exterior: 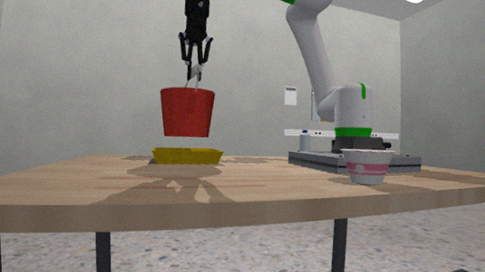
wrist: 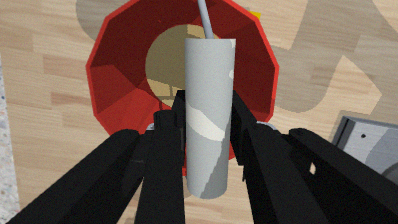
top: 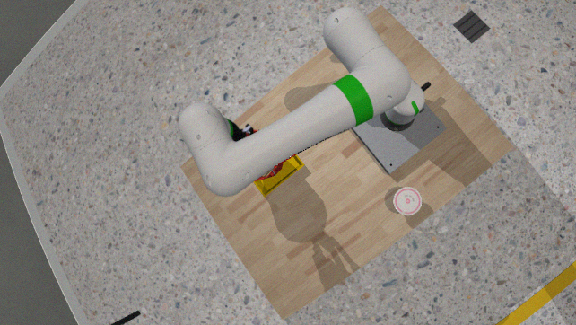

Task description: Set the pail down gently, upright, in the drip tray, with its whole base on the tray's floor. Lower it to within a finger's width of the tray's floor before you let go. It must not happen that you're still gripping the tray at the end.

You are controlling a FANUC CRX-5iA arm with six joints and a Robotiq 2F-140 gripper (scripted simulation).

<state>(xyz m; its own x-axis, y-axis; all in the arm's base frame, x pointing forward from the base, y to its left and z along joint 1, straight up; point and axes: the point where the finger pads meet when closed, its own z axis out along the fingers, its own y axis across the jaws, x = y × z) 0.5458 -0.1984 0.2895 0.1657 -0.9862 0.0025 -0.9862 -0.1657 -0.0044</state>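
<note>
My hand is 10 mm short of the pail handle and 30 mm above it. The rest, counted from my hand: red pail 10 mm ahead, 100 mm below; yellow drip tray 20 mm ahead, 320 mm below.
</note>
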